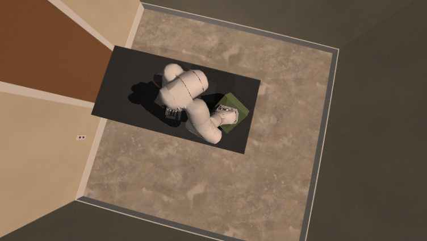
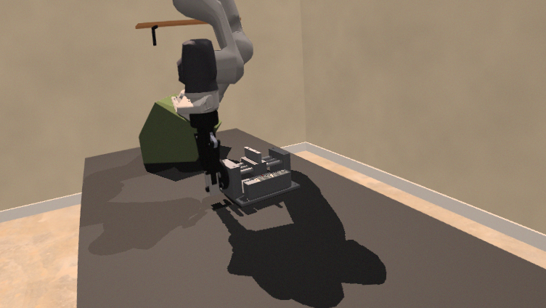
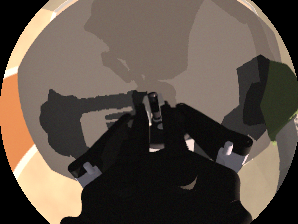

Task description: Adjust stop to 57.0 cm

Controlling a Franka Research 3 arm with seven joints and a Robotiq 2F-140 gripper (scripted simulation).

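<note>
My gripper is now 140 mm to the right of the grey stop fixture and 30 mm below it. From my hand the other things lie so: handwheel (20 mm to the left, 10 mm below).
</note>
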